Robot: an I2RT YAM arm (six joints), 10 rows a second.
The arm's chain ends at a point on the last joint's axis. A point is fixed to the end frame.
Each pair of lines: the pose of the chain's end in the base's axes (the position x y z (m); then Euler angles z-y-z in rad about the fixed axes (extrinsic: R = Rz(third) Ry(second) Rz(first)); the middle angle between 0 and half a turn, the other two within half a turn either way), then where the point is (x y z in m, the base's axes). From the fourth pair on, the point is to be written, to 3 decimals.
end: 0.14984 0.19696 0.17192 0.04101 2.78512 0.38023
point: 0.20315 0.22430 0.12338
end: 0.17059 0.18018 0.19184 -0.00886 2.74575 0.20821
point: 0.22892 0.20021 0.14556
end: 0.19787 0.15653 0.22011 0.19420 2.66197 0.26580
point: 0.26119 0.17335 0.17945
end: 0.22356 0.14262 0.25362 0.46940 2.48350 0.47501
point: 0.291 0.165 0.224
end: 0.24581 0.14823 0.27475 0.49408 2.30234 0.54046
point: 0.316 0.176 0.258
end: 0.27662 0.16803 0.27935 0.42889 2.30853 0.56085
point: 0.345 0.200 0.263
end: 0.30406 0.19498 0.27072 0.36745 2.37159 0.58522
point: 0.370 0.230 0.250
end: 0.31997 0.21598 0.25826 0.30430 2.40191 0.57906
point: 0.384 0.252 0.236
